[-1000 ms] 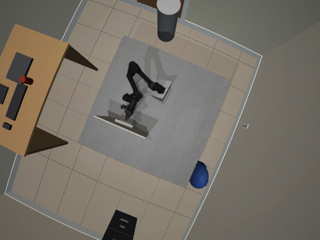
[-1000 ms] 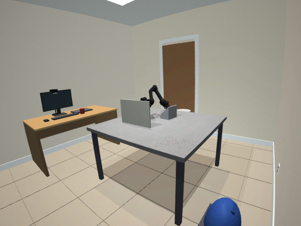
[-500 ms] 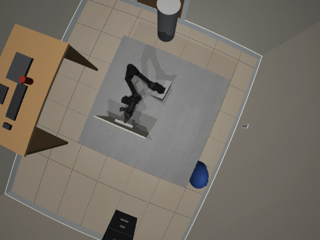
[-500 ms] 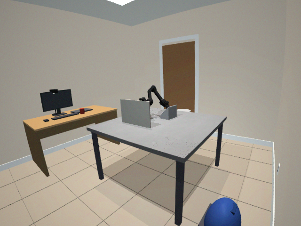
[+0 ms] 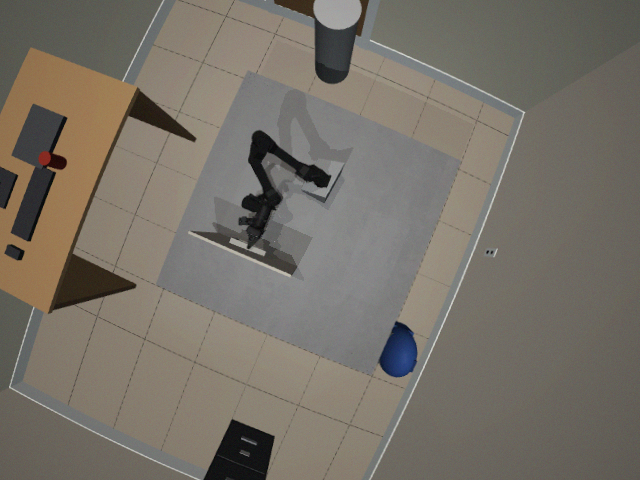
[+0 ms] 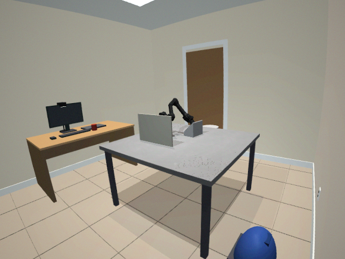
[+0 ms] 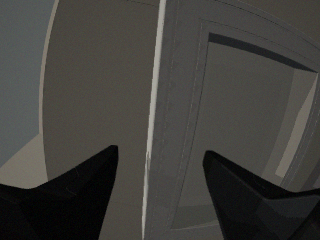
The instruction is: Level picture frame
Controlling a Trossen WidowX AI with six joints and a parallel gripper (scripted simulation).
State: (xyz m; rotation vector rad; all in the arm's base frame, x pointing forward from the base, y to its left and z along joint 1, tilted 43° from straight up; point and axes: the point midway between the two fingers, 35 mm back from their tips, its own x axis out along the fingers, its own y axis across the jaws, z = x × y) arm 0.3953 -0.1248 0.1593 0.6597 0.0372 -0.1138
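Right now the pale picture frame is 10 mm ahead of my gripper tip, 10 mm to the right of it and 50 mm below it. Also, from my gripper tip: wall panel: 20 mm ahead, 10 mm to the right, 60 mm below.
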